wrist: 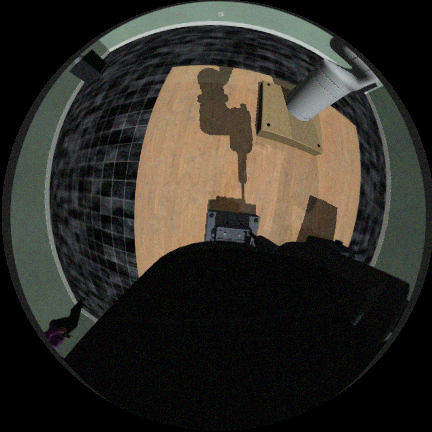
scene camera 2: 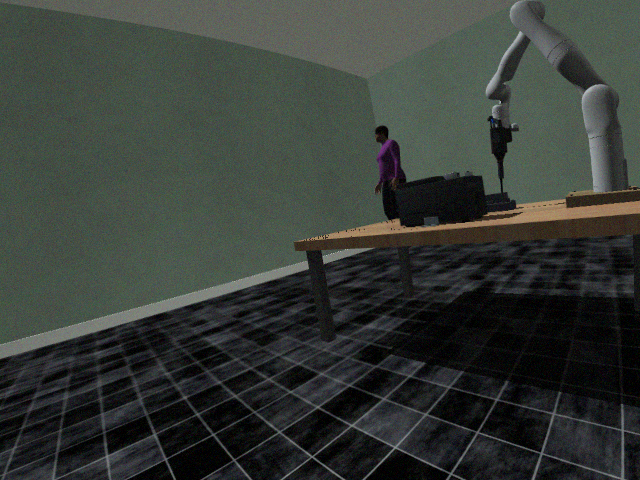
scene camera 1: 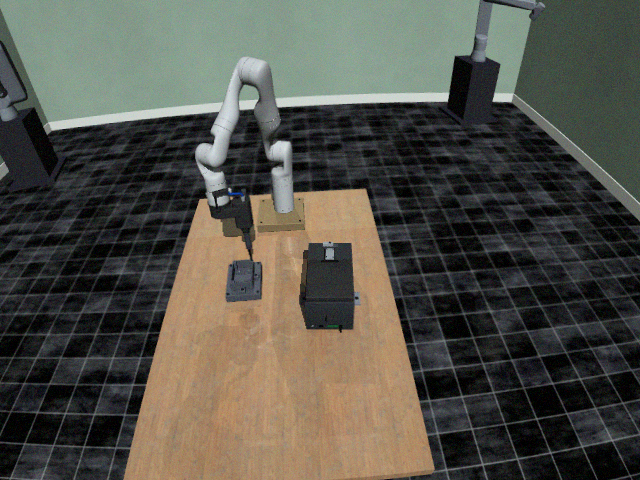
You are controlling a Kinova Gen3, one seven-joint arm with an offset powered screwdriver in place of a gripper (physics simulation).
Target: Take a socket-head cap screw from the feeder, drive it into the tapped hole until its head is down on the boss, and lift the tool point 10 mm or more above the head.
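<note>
The black screwdriver point(scene camera 1: 251, 258) point(scene camera 2: 501, 192) on the arm points down, its thin bit tip at the back right part of the dark grey fixture block point(scene camera 1: 236, 297) point(scene camera 2: 500, 206) point(wrist: 232, 219). Whether the tip touches the block cannot be told. The tool has no fingers, and no screw can be made out at the tip. In the wrist view the tool body hides much of the block. The tapped hole and boss under the tip are too small to tell. The black screw feeder point(scene camera 1: 328, 284) point(scene camera 2: 439, 201) stands to the right of the block in scene camera 1.
The arm's base plate point(scene camera 1: 266, 227) point(scene camera 2: 599, 200) point(wrist: 285, 138) sits at the back of the wooden table point(scene camera 1: 279, 413) point(scene camera 2: 361, 238) point(wrist: 175, 150). A person in purple point(scene camera 2: 388, 160) point(wrist: 56, 336) stands beyond the table. Other arms stand on dark pedestals point(scene camera 1: 473, 87) point(wrist: 89, 66) farther off.
</note>
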